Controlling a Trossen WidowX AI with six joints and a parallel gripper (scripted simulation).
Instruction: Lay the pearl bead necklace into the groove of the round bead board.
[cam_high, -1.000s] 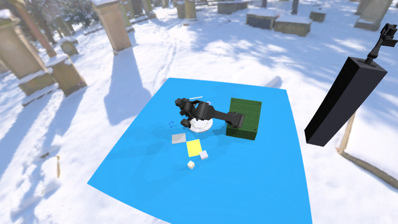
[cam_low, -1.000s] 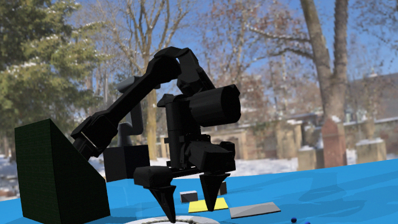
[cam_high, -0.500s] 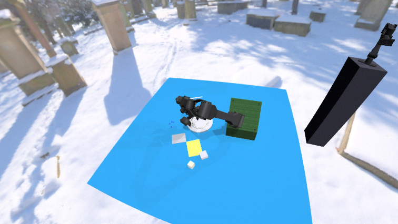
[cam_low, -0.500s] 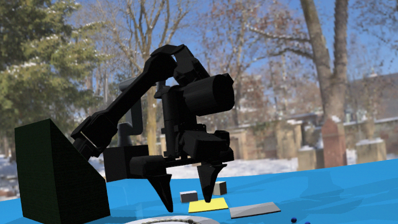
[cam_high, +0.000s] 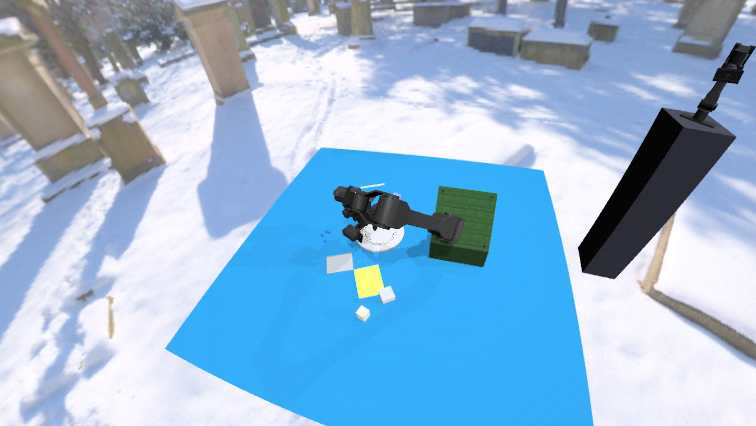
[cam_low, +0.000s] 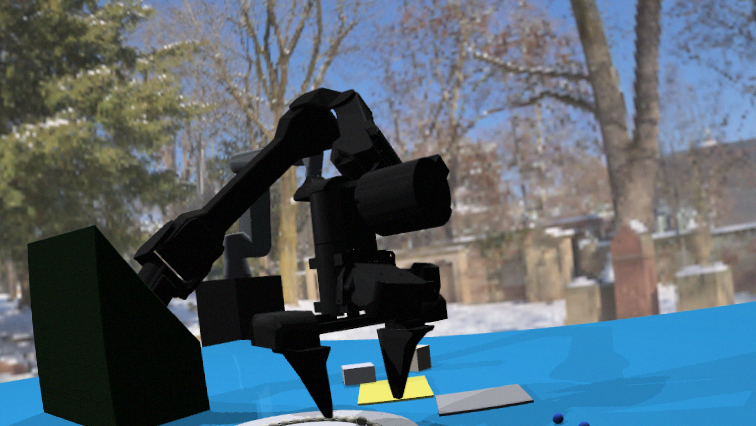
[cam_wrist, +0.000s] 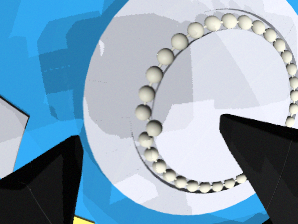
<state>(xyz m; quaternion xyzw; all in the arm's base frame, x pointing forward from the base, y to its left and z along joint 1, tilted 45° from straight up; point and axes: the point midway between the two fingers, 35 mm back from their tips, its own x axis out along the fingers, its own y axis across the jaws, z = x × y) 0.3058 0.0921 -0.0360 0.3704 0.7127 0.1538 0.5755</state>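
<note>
Now: the round white bead board 30 mm behind my gripper tip, 50 mm to the right of it and 20 mm below it. From my gripper tip the other things lie so: yellow tile (70 mm behind, 170 mm to the left, 30 mm below); red object (80 mm ahead, 160 mm to the right, 20 mm below); grey tile (60 mm ahead, 130 mm to the left, 30 mm below).
</note>
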